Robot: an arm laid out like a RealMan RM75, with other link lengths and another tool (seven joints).
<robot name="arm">
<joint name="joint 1" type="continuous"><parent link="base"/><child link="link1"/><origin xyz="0 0 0.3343" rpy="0 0 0"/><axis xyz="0 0 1"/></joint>
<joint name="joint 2" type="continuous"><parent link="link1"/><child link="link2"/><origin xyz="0 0 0" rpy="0 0 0"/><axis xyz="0 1 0"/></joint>
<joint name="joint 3" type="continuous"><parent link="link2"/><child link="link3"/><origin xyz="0 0 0.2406" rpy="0 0 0"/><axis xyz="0 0 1"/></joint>
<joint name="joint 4" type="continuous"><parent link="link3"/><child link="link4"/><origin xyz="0 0 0" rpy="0 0 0"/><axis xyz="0 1 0"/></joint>
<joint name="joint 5" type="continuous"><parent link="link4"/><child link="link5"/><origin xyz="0 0 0.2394" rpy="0 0 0"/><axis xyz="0 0 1"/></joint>
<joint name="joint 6" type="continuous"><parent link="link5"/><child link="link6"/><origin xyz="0 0 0" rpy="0 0 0"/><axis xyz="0 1 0"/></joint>
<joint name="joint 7" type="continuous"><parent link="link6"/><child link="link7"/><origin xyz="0 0 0.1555" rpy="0 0 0"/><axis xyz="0 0 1"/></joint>
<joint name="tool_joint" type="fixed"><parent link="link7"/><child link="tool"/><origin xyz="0.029 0.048 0.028" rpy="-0.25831 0 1.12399"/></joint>
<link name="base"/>
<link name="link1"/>
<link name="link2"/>
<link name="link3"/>
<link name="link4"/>
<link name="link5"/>
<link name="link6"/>
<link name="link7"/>
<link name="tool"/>
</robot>
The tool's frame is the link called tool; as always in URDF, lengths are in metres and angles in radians. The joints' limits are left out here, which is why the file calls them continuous.
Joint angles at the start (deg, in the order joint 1, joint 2, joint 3, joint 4, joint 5, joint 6, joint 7): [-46.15 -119.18 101.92 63.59 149.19 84.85 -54.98]
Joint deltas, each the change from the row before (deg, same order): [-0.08 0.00 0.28 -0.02 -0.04 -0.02 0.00]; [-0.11 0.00 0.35 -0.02 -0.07 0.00 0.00]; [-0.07 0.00 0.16 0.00 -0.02 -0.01 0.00]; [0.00 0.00 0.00 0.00 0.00 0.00 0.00]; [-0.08 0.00 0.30 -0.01 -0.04 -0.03 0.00]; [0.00 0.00 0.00 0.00 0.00 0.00 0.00]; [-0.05 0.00 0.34 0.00 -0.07 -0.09 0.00]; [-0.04 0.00 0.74 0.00 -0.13 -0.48 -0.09]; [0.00 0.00 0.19 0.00 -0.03 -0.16 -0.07]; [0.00 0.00 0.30 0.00 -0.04 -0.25 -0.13]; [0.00 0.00 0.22 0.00 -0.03 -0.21 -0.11]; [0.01 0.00 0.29 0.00 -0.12 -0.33 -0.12]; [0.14 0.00 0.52 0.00 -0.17 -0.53 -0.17]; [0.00 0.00 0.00 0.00 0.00 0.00 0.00]
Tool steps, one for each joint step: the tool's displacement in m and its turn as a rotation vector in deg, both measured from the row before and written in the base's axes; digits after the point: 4 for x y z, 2 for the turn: [0.0002 -0.0003 -0.0005 -0.18 0.14 -0.20]; [0.0003 -0.0005 -0.0006 -0.24 0.17 -0.24]; [0.0003 -0.0001 -0.0003 -0.10 0.08 -0.15]; [0.0000 0.0000 0.0000 0.00 0.00 0.00]; [0.0002 -0.0003 -0.0005 -0.18 0.14 -0.22]; [0.0000 0.0000 0.0000 0.00 0.00 0.00]; [0.0002 -0.0004 -0.0007 -0.18 0.11 -0.24]; [0.0002 -0.0003 -0.0021 -0.16 0.07 -0.54]; [0.0001 0.0000 -0.0006 0.01 0.00 -0.11]; [0.0001 -0.0001 -0.0010 0.03 0.00 -0.17]; [0.0001 0.0000 -0.0008 0.05 -0.02 -0.13]; [0.0003 -0.0001 -0.0012 0.04 -0.12 -0.17]; [-0.0004 -0.0006 -0.0020 0.03 -0.14 -0.20]; [0.0000 0.0000 0.0000 0.00 0.00 0.00]
